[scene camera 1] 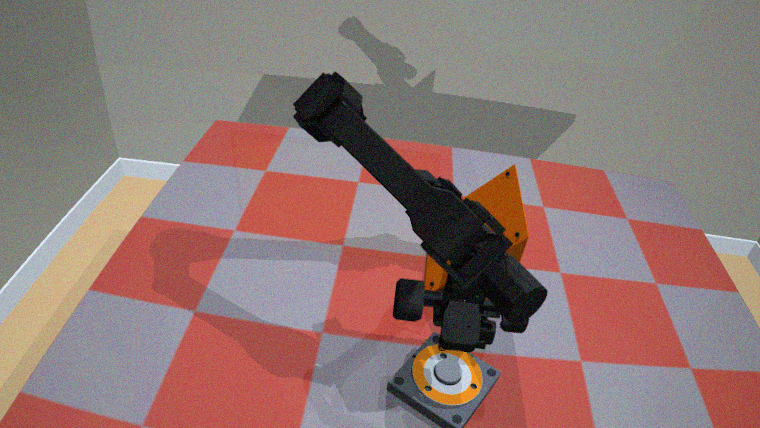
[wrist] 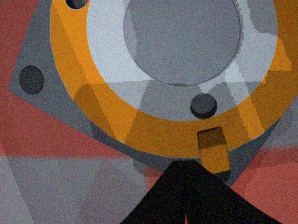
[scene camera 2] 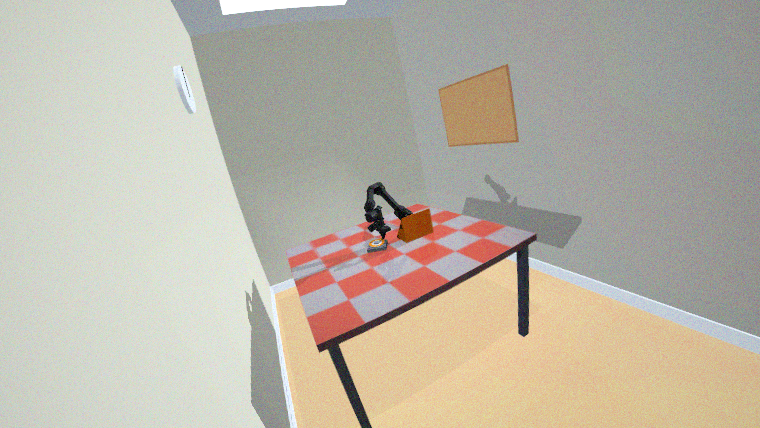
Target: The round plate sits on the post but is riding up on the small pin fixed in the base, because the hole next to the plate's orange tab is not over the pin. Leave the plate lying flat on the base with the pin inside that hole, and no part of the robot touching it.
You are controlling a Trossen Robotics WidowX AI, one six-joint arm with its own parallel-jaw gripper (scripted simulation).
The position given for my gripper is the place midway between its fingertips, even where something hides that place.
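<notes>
A round plate [scene camera 1: 422, 371] is here, and I see the plate in the wrist view [wrist: 130, 106] too. My own gripper [scene camera 1: 450, 341] is also in sight, and the wrist view [wrist: 183, 170] shows my gripper as well.
</notes>
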